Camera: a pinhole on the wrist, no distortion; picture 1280 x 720 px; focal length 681.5 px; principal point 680.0 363.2 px. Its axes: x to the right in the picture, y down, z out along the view. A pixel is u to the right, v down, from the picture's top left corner.
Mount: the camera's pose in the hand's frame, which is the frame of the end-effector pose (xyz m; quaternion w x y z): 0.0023 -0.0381 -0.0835 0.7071 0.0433 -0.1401 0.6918
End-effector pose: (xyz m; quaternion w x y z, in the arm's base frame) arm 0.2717 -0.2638 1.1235 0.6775 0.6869 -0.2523 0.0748
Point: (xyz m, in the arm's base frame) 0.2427 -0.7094 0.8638
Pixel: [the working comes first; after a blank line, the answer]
In the camera's frame: -0.0549 -0.0464 0.5730

614.8 308.0
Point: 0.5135 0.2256 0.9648
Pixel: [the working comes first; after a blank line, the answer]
In the camera's frame: -0.2961 0.0352 -0.3719

behind the camera
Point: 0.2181 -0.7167 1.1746
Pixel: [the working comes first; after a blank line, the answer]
In the camera's frame: 0.2217 -0.1515 0.4744

998.5 145.5
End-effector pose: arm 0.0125 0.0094 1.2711 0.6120 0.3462 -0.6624 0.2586
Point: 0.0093 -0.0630 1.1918
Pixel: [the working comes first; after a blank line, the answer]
In the camera's frame: 0.0277 0.0494 0.1564

800.6 578.5
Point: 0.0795 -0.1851 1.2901
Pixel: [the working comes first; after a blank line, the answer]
In the camera's frame: -0.0809 -0.0732 0.2081

414.9 123.7
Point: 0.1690 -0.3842 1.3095
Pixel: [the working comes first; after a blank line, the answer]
In the camera's frame: -0.2426 -0.1392 0.3405

194.5 84.7
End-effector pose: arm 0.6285 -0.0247 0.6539 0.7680 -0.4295 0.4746 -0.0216
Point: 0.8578 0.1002 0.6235
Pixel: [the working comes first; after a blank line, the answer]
In the camera's frame: 0.1351 -0.1308 0.2895

998.1 55.3
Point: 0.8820 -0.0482 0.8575
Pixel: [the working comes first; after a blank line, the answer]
In the camera's frame: -0.1270 -0.0498 0.3353

422.0 262.1
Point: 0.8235 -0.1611 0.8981
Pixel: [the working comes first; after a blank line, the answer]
In the camera's frame: -0.2293 -0.0273 0.2526

61.4 289.5
